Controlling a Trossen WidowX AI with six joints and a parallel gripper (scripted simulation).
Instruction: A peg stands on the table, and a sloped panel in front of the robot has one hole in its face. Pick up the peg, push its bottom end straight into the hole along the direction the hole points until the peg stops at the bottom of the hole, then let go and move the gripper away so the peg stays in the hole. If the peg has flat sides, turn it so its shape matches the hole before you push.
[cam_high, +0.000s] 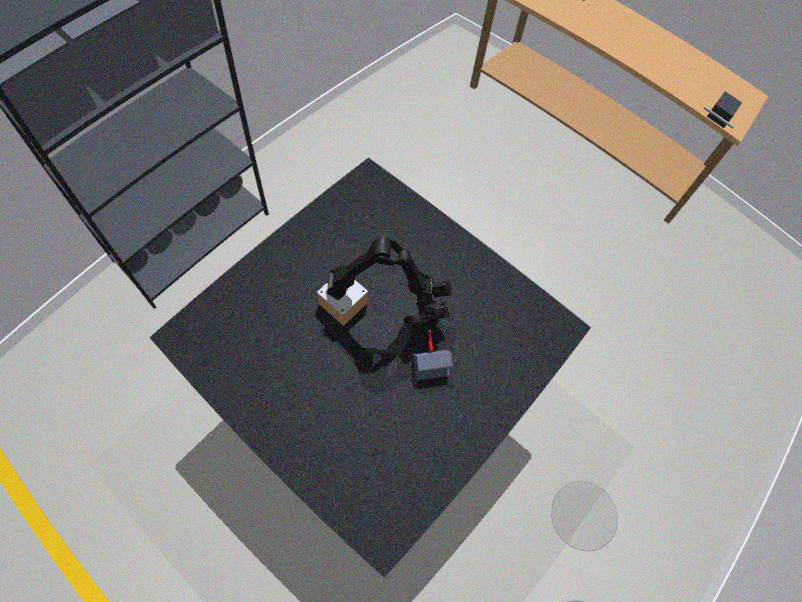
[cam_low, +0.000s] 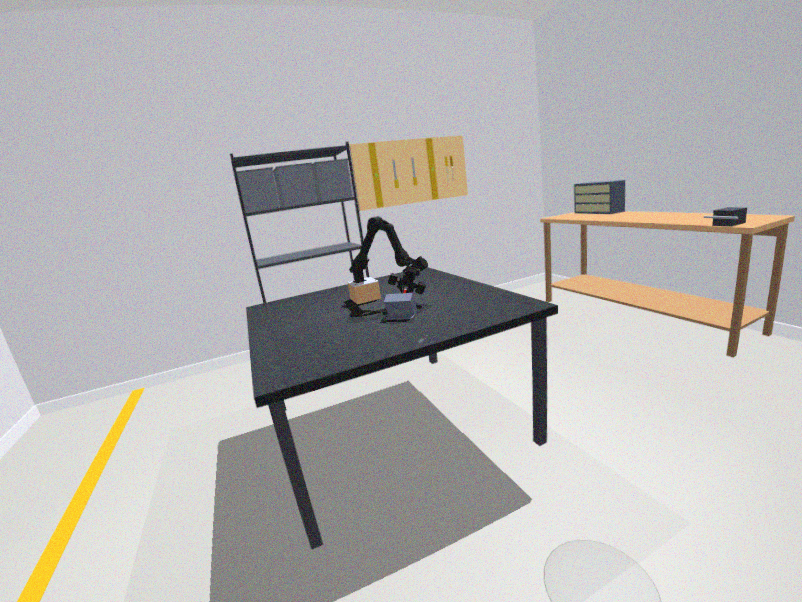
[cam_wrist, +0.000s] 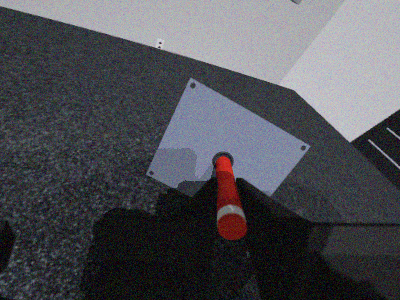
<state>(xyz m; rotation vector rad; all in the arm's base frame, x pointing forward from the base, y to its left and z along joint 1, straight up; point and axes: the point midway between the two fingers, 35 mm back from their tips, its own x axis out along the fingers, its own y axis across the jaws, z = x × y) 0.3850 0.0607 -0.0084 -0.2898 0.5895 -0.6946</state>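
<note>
Now: gripper tip 4 cm short of the grey sloped panel, 5 cm to the left of it and 4 cm above it. The rest, counted from my gripper tip: red peg 1 cm behind, 1 cm to the left, 1 cm above.
</note>
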